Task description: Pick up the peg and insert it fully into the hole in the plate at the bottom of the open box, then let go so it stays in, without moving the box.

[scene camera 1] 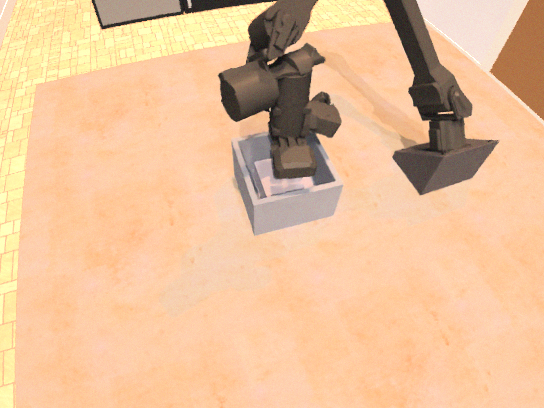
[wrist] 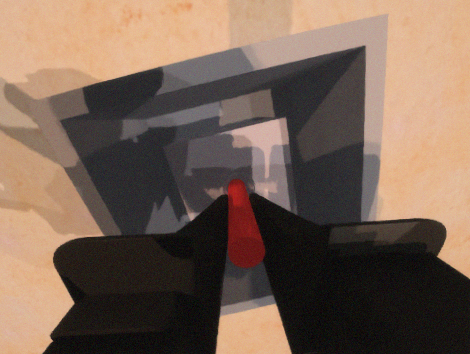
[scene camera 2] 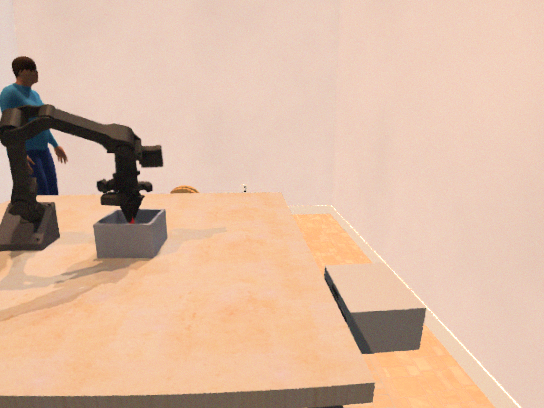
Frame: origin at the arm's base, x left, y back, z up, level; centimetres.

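Seen in the pictures: gripper, fingertip midpoint: (wrist: 238, 200) (scene camera 2: 131, 221); arm's base, origin of the base link: (scene camera 1: 448, 148) (scene camera 2: 33, 213).
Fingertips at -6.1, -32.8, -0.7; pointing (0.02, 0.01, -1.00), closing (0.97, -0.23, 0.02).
Note:
Pixels of each thing's middle, then the offset from my fingertips to it, as dx, dy, dz. Level surfaces: height alone.
- red peg, body centre: (wrist: 239, 207) (scene camera 2: 130, 218) +0.0, +0.0, +0.8
- pale plate, body centre: (wrist: 235, 178) (scene camera 1: 282, 182) +0.1, -0.3, -4.9
- open grey box, body centre: (wrist: 237, 184) (scene camera 1: 283, 177) (scene camera 2: 133, 232) +0.1, -0.3, -3.4
- table, its level: dz -8.3
A red peg (wrist: 243, 225) (scene camera 2: 132, 220) is held between the two black fingers of my gripper (wrist: 238, 200) (scene camera 2: 132, 219), which is shut on it. In the wrist view the peg's far end lies over the pale plate (wrist: 272, 132) at the bottom of the box, and a small part of the hole's rim shows just right of that end. Whether the tip is in the hole cannot be told. The open grey box (scene camera 1: 295, 210) (scene camera 2: 131, 242) (wrist: 376, 100) stands on the table under the gripper. In scene camera 1 the gripper's body hides the peg.
The arm's base (scene camera 1: 447, 167) (scene camera 2: 37, 232) stands on the table (scene camera 1: 200, 320) (scene camera 2: 215, 320) beside the box. A grey block-shaped object (scene camera 2: 387, 327) is beyond the table's edge. A person (scene camera 2: 37, 145) in a blue top stands behind the arm.

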